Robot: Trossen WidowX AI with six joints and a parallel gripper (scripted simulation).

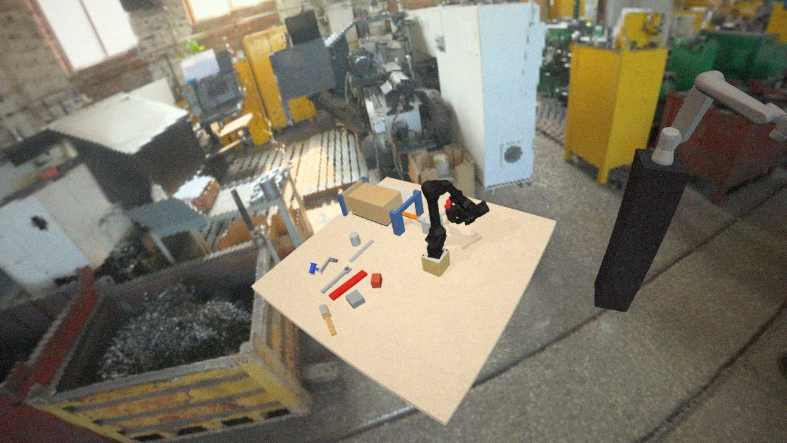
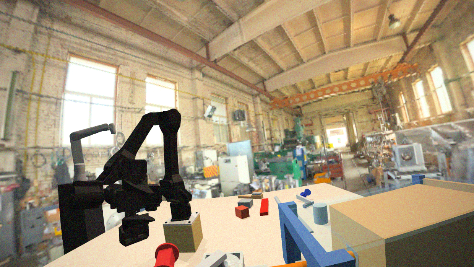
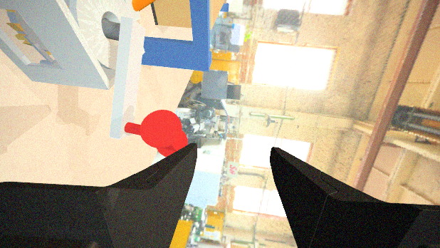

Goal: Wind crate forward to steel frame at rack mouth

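My gripper tip is 120 mm above the red-knobbed winch handle, 60 mm short of it and 40 mm to the left of it. The rest, counted from my gripper tip: red knob: 90 mm below, 70 mm to the right, 30 mm ahead; then blue steel frame: 270 mm ahead, 120 mm below, 30 mm to the right; then grey winch: 200 mm below, 100 mm ahead.
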